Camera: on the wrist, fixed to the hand. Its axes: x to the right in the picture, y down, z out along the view.
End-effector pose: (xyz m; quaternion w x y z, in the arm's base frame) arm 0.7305 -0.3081 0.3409 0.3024 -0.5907 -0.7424 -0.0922
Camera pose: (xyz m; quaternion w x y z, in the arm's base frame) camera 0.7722 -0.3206 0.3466 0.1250 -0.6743 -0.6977 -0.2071
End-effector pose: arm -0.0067 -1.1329 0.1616 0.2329 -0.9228 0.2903 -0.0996
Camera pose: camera -0.0412 -1.1598 0.1661 0.0447 -0.9441 0.3253 0.0290
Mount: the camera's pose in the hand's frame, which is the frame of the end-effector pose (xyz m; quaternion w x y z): -0.0121 0.0341 -0.0249 0.9732 -0.2195 -0.0580 0.0373
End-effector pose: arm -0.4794 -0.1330 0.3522 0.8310 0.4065 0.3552 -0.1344
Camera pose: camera -0.4825 -0.0930 0.3701 0.9235 0.2186 0.3118 -0.0454
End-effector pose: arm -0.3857 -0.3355 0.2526 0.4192 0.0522 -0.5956 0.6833
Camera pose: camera -0.3889 -0.3182 0.2123 0.3594 -0.0238 -0.7558 0.5468
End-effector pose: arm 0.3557 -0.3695 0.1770 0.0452 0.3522 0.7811 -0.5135
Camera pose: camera 0.3923 -0.3472 0.1676 0.1858 0.3322 0.8571 -0.3470
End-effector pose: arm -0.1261 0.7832 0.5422 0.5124 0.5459 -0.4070 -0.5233
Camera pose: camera -0.0998 0.7935 0.5759 0.6144 0.3732 -0.3313 -0.6111
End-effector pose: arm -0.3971 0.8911 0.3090 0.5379 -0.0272 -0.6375 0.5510
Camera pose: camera -0.3932 0.9136 0.2715 0.4600 -0.1364 -0.7715 0.4179
